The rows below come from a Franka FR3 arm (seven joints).
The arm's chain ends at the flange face. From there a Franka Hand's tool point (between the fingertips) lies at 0.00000 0.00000 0.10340 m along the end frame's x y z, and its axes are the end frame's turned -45 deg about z.
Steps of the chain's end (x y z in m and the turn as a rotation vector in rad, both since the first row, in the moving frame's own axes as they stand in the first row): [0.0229 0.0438 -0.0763 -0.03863 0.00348 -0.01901]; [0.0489 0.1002 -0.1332 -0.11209 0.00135 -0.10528]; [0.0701 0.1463 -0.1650 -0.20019 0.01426 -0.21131]
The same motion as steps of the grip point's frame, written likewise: [-0.0173 0.0503 -0.0764 -0.02978 -0.02485 -0.01901]; [-0.0439 0.1141 -0.1338 -0.08021 -0.07831 -0.10528]; [-0.0656 0.1699 -0.1671 -0.15164 -0.13147 -0.21131]
